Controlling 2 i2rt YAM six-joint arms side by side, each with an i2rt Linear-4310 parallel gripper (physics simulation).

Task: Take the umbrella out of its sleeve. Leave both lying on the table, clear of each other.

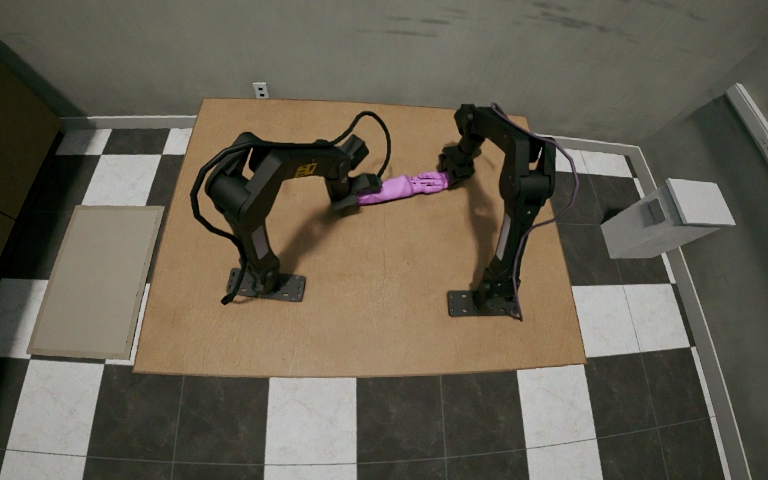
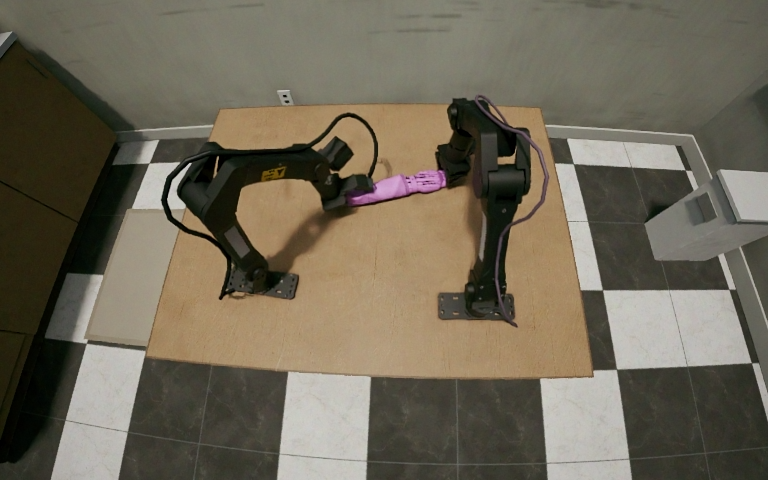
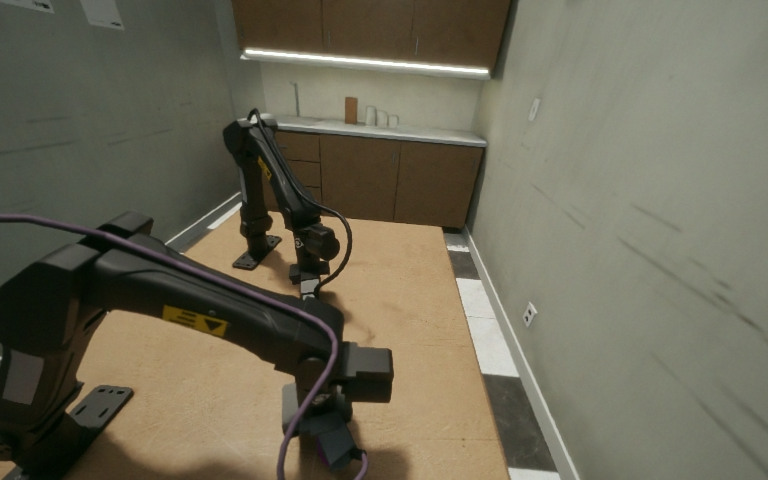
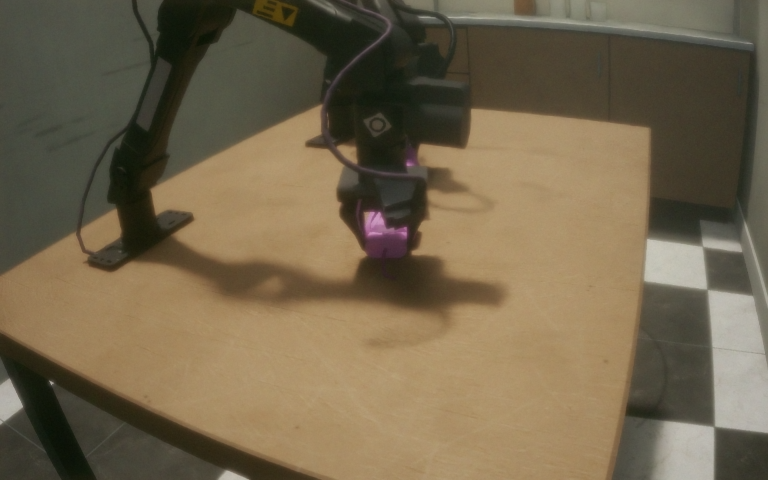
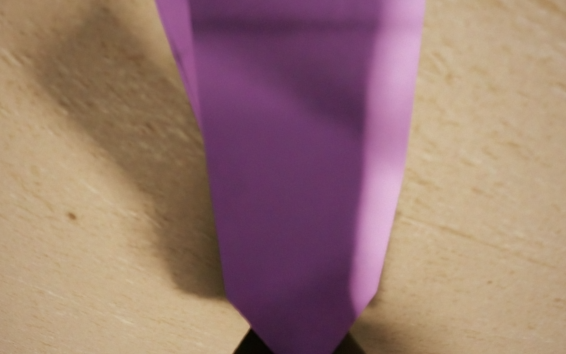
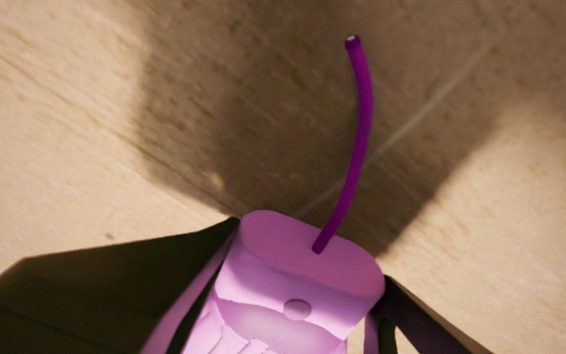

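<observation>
The pink sleeve [image 1: 387, 191] [image 2: 378, 191] [image 5: 285, 175] lies lengthwise between the two grippers, close above the table. The pink umbrella [image 1: 430, 182] [image 2: 425, 181] [image 4: 386, 245] [image 6: 270, 236] is partly out of its right end, with folded ribs showing; the rest is hidden inside. A purple wrist cord [image 6: 366, 112] hangs from the handle's end. My left gripper [image 1: 359, 198] [image 2: 348, 199] [image 5: 295, 263] is shut on the sleeve's closed, narrow end. My right gripper [image 1: 451, 176] [image 2: 449, 174] [image 4: 390, 233] [image 6: 305, 260] is shut on the umbrella's handle, one finger on each side.
The wooden table [image 1: 362, 316] [image 2: 362, 328] [image 3: 407, 260] [image 4: 283, 384] carries both arm bases [image 1: 291, 287] [image 1: 461, 303] near its front. A grey wall stands behind it. A white bin [image 1: 640, 226] stands on the floor at the right, and a flat beige panel [image 1: 96, 277] lies at the left.
</observation>
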